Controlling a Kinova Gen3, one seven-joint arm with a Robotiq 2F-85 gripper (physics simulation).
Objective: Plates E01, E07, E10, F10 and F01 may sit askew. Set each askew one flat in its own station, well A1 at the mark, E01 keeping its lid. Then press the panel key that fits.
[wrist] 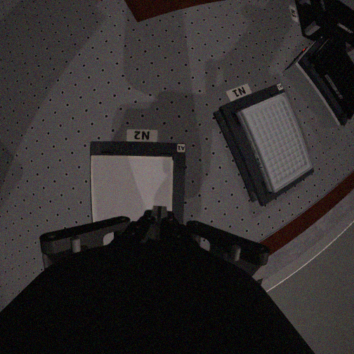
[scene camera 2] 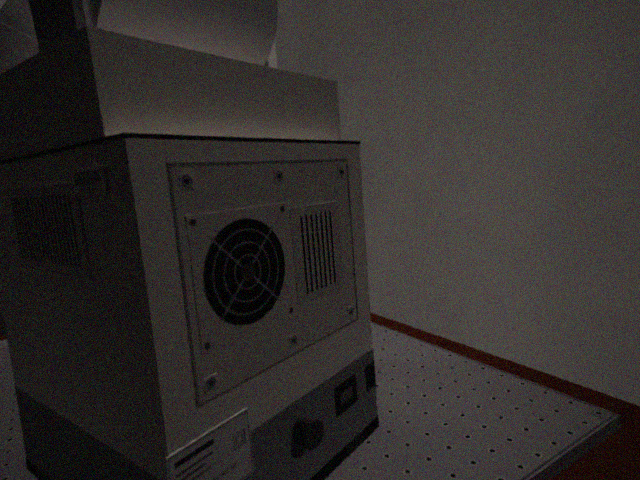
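In the wrist view my gripper (wrist: 159,211) is shut with nothing between the fingers. It hangs over the near end of a smooth white lidded plate (wrist: 130,182). That plate lies in the dark station frame (wrist: 179,182) labelled N2 (wrist: 142,135). The frame's top and right bars show and its left bar is covered. An A1 mark (wrist: 180,147) sits at the frame's top right corner. To the right, an unlidded well plate (wrist: 275,140) lies in the station frame (wrist: 233,140) labelled N1 (wrist: 239,92), pushed toward the frame's right side.
Dark fixtures (wrist: 330,67) stand at the wrist view's top right. Red strips (wrist: 158,7) (wrist: 309,214) border the perforated table (wrist: 70,88) (scene camera 2: 461,429). The scene camera is filled by the back of a grey instrument (scene camera 2: 151,286) with a round fan grille (scene camera 2: 244,271).
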